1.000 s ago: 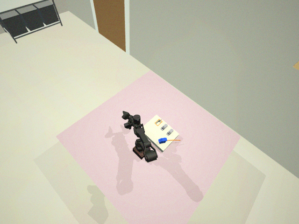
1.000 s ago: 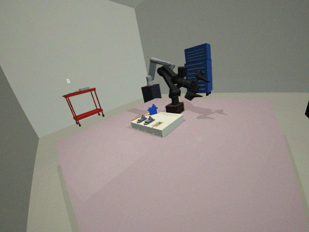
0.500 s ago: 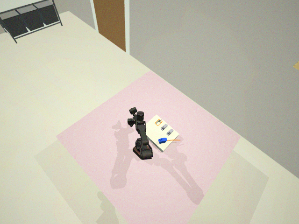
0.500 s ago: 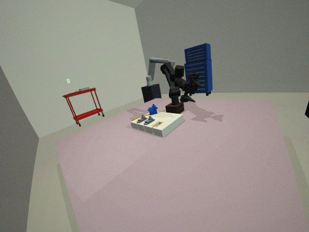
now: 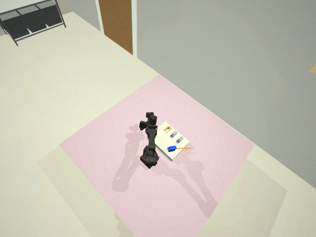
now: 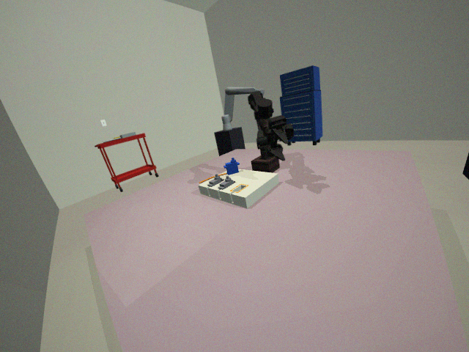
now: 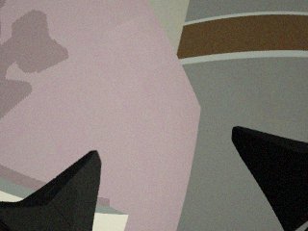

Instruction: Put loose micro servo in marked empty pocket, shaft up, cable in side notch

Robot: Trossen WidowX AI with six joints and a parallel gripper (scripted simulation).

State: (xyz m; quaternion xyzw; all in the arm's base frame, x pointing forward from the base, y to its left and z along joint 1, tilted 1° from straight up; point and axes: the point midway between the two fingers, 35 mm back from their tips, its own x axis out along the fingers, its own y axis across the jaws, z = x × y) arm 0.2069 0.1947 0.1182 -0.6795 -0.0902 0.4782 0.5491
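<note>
Now: gripper tip 10 mm past the white deck, 240 mm to the left of it and 150 mm above it.
</note>
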